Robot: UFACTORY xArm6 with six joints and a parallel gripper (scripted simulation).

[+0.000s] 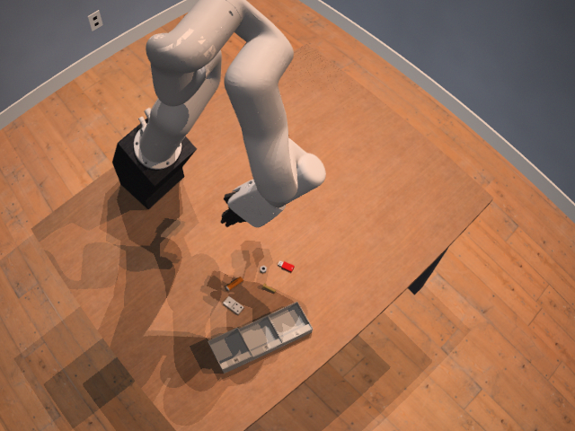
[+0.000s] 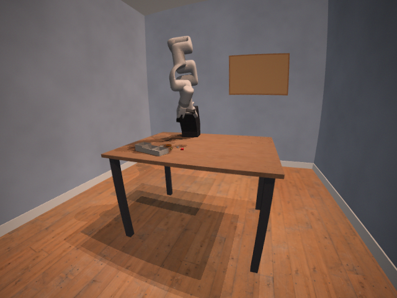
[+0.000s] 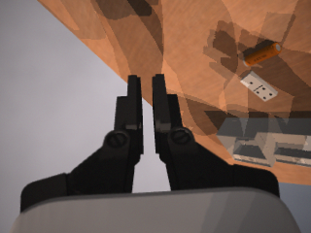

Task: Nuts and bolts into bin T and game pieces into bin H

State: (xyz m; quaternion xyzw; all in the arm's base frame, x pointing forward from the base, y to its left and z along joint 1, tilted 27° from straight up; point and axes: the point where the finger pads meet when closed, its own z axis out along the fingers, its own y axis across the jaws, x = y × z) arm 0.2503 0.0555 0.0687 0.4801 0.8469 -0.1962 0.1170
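The grey bin tray lies 240 mm ahead of my hand, 80 mm to the right of it and 170 mm below it. The rest, counted from my hand: grey hex nut: 90 mm ahead, 40 mm to the left, 190 mm below; orange cylinder: 80 mm ahead, 50 mm to the right, 190 mm below; brass bolt: 140 mm ahead, 20 mm to the left, 190 mm below.
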